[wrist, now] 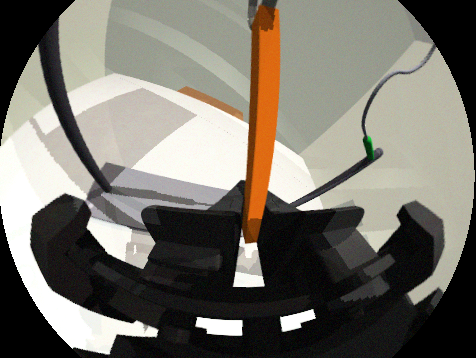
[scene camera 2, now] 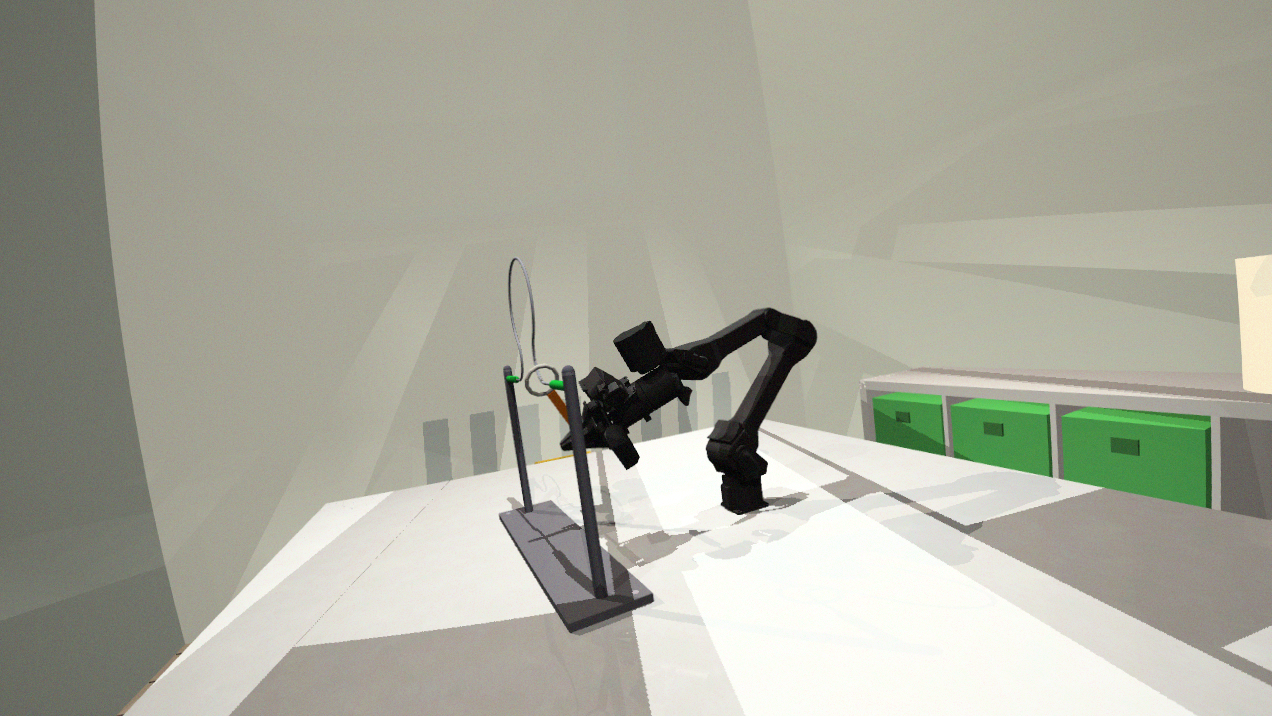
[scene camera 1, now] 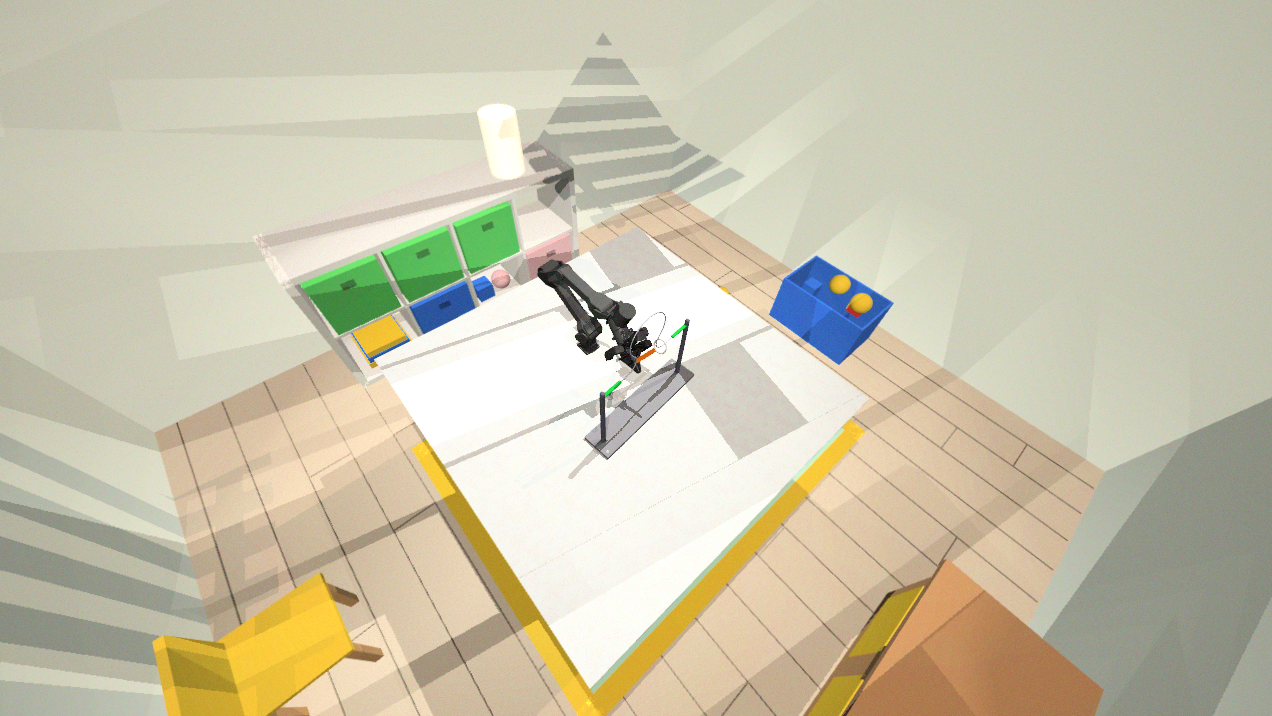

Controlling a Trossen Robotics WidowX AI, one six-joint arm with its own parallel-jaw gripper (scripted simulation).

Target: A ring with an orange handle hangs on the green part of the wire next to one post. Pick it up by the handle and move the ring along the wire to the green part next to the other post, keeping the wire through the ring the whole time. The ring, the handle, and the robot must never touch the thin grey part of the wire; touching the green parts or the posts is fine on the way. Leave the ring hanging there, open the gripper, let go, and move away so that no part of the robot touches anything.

My gripper shows in the wrist view, in scene camera 2 and in scene camera 1 (639, 372). The same spot on my gripper: (wrist: 319, 251) is (scene camera 2: 593, 408).
